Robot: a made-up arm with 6 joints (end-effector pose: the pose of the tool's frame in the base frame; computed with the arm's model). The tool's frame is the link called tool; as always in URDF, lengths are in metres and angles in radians. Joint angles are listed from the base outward.
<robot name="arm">
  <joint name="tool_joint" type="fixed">
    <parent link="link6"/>
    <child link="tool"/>
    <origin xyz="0 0 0" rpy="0 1.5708 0"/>
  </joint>
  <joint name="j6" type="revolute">
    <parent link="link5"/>
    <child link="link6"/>
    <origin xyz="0 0 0.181" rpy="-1.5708 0 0"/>
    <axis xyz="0 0 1"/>
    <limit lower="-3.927" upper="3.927"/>
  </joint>
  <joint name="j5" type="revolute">
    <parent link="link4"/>
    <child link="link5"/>
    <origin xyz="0 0 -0.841" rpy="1.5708 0 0"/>
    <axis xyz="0 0 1"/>
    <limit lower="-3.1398" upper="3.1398"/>
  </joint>
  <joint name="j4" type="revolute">
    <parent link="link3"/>
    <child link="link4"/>
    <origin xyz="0 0 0" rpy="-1.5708 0 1.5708"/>
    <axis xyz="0 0 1"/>
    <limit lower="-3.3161" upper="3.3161"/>
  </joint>
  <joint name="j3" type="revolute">
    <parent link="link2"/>
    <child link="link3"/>
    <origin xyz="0 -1.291 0" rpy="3.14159 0 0"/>
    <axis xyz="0 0 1"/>
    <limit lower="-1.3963" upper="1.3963"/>
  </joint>
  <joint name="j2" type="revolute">
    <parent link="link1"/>
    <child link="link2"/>
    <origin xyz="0 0 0" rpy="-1.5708 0 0"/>
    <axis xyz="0 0 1"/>
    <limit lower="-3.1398" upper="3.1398"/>
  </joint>
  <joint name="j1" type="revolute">
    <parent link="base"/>
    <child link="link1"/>
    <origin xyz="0 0 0.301" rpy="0 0 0"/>
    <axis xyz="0 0 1"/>
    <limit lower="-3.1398" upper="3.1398"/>
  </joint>
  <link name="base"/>
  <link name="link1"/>
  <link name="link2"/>
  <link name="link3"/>
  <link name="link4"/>
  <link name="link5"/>
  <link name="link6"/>
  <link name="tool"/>
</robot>
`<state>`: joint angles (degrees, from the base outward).
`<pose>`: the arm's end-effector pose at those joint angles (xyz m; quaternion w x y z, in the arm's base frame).
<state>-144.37 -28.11 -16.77 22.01 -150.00 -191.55</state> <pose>-0.2627 0.0182 1.6716 0.8531 0.1600 0.4168 0.2699</pose>
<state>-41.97 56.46 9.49 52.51 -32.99 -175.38</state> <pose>1.2311 -1.2555 0.4975 0.2301 0.6522 -0.1677 -0.7026</pose>
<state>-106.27 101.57 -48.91 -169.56 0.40 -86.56</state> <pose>0.0261 -0.5460 -0.3438 0.7023 0.3585 0.5167 0.3335</pose>
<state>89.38 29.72 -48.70 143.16 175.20 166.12</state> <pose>-0.1349 0.9167 0.6201 0.5196 0.4511 -0.6545 0.3132</pose>
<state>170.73 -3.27 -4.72 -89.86 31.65 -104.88</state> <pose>-0.7525 0.1233 1.3877 0.0332 -0.3481 -0.9294 0.1177</pose>
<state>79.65 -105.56 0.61 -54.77 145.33 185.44</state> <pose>-0.1373 -1.3329 0.8036 0.8077 0.2617 0.4632 -0.2542</pose>
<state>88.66 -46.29 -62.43 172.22 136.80 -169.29</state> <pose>-0.1821 -0.1143 0.9828 0.0642 -0.6627 0.6951 0.2713</pose>
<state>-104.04 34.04 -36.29 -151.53 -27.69 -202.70</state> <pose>-0.0699 -0.9355 0.5498 0.6531 0.3132 0.2197 -0.6535</pose>
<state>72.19 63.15 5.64 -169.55 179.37 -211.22</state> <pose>0.3125 1.5548 0.1571 0.1755 0.6218 -0.5639 0.5144</pose>
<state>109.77 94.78 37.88 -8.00 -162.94 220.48</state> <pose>-0.4147 1.6837 -0.5249 0.6138 -0.4833 -0.0323 -0.6235</pose>
